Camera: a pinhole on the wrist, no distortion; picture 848 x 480 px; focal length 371.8 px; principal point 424.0 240.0 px. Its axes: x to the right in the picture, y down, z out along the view. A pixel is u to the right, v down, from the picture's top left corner.
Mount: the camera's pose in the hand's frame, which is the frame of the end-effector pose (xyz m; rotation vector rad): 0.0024 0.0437 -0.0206 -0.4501 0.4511 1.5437
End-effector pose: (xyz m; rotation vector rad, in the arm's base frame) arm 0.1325 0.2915 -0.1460 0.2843 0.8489 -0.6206
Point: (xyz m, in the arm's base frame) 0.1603 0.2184 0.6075
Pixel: outside the picture
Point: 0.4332 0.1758 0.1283
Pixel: 238 259
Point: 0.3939 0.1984 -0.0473
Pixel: 253 116
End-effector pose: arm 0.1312 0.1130 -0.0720 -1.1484 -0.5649 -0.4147
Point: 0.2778 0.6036 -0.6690
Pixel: 684 401
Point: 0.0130 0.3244 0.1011
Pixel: outside the picture
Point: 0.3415 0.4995 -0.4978
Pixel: 689 318
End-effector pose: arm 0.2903 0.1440 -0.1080 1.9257 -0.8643 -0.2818
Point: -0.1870 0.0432 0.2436
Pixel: 727 434
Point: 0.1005 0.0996 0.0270
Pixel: 650 435
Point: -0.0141 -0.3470 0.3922
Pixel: 683 111
